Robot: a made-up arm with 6 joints.
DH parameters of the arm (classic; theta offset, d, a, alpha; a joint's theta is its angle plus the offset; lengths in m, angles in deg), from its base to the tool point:
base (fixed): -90 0.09 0 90
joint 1: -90 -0.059 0.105 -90
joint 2: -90 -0.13 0.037 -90
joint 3: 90 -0.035 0.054 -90
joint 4: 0 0.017 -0.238 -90
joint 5: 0 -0.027 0.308 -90
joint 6: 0 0.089 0.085 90
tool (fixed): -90 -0.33 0 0
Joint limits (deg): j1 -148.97..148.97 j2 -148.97..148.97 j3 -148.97..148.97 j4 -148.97..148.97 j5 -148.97..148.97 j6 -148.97..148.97
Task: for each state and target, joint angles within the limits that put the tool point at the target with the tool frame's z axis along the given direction. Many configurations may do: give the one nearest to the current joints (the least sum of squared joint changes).
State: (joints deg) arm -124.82 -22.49 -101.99 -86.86 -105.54 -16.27
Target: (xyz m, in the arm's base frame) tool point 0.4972 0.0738 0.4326 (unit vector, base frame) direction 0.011 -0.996 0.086
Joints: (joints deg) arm -118.99 -50.95 -75.23 -76.78 -132.35 30.69
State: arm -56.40 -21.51 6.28 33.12 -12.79 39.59
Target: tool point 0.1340 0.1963 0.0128 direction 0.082 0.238 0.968
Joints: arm -69.08 8.24 -42.94 -19.43 -52.01 71.19
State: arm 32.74 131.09 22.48 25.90 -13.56 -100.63
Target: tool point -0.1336 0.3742 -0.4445 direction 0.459 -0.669 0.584
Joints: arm -11.79 94.93 -11.44 36.50 33.17 -91.47
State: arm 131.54 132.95 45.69 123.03 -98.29 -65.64
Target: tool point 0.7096 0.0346 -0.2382 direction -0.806 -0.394 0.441
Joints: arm 146.99 71.83 22.38 119.80 -128.36 -95.51
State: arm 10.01 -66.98 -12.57 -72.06 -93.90 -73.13
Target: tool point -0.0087 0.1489 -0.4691 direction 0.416 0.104 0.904
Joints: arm -3.07 -70.87 24.37 -69.08 -45.56 -84.22
